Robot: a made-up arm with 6 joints. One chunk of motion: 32 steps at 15 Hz.
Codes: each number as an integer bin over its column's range. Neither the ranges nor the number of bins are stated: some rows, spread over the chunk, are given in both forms.
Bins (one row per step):
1: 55 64 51 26 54 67
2: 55 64 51 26 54 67
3: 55 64 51 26 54 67
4: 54 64 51 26 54 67
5: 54 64 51 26 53 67
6: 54 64 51 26 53 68
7: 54 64 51 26 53 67
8: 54 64 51 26 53 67
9: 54 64 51 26 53 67
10: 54 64 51 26 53 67
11: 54 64 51 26 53 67
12: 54 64 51 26 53 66
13: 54 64 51 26 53 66
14: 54 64 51 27 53 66
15: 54 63 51 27 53 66
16: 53 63 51 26 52 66
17: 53 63 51 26 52 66
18: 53 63 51 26 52 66
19: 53 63 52 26 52 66
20: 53 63 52 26 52 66
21: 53 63 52 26 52 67
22: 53 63 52 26 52 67
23: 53 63 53 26 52 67
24: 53 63 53 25 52 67
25: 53 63 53 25 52 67
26: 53 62 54 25 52 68
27: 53 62 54 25 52 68
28: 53 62 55 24 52 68
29: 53 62 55 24 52 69
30: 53 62 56 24 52 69
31: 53 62 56 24 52 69
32: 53 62 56 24 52 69
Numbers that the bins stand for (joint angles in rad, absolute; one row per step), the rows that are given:
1: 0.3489 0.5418 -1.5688 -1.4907 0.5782 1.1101
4: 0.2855 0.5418 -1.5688 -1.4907 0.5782 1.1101
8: 0.2855 0.5418 -1.5688 -1.4907 0.5375 1.1101
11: 0.2855 0.5418 -1.5688 -1.4907 0.5375 1.1101
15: 0.2855 0.5027 -1.5688 -1.4273 0.5375 1.0467
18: 0.2220 0.5027 -1.5688 -1.4907 0.4968 1.0467
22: 0.2220 0.5027 -1.5380 -1.4907 0.4968 1.1101
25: 0.2220 0.5027 -1.5072 -1.5541 0.4968 1.1101
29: 0.2220 0.4636 -1.4456 -1.6176 0.4968 1.2370
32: 0.2220 0.4636 -1.4147 -1.6176 0.4968 1.2370
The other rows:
2: 0.3489 0.5418 -1.5688 -1.4907 0.5782 1.1101
3: 0.3489 0.5418 -1.5688 -1.4907 0.5782 1.1101
5: 0.2855 0.5418 -1.5688 -1.4907 0.5375 1.1101
6: 0.2855 0.5418 -1.5688 -1.4907 0.5375 1.1735
7: 0.2855 0.5418 -1.5688 -1.4907 0.5375 1.1101
9: 0.2855 0.5418 -1.5688 -1.4907 0.5375 1.1101
10: 0.2855 0.5418 -1.5688 -1.4907 0.5375 1.1101
12: 0.2855 0.5418 -1.5688 -1.4907 0.5375 1.0467
13: 0.2855 0.5418 -1.5688 -1.4907 0.5375 1.0467
14: 0.2855 0.5418 -1.5688 -1.4273 0.5375 1.0467
16: 0.2220 0.5027 -1.5688 -1.4907 0.4968 1.0467
17: 0.2220 0.5027 -1.5688 -1.4907 0.4968 1.0467
19: 0.2220 0.5027 -1.5380 -1.4907 0.4968 1.0467
20: 0.2220 0.5027 -1.5380 -1.4907 0.4968 1.0467
21: 0.2220 0.5027 -1.5380 -1.4907 0.4968 1.1101
23: 0.2220 0.5027 -1.5072 -1.4907 0.4968 1.1101
24: 0.2220 0.5027 -1.5072 -1.5541 0.4968 1.1101
26: 0.2220 0.4636 -1.4764 -1.5541 0.4968 1.1735
27: 0.2220 0.4636 -1.4764 -1.5541 0.4968 1.1735
28: 0.2220 0.4636 -1.4456 -1.6176 0.4968 1.1735
30: 0.2220 0.4636 -1.4147 -1.6176 0.4968 1.2370
31: 0.2220 0.4636 -1.4147 -1.6176 0.4968 1.2370

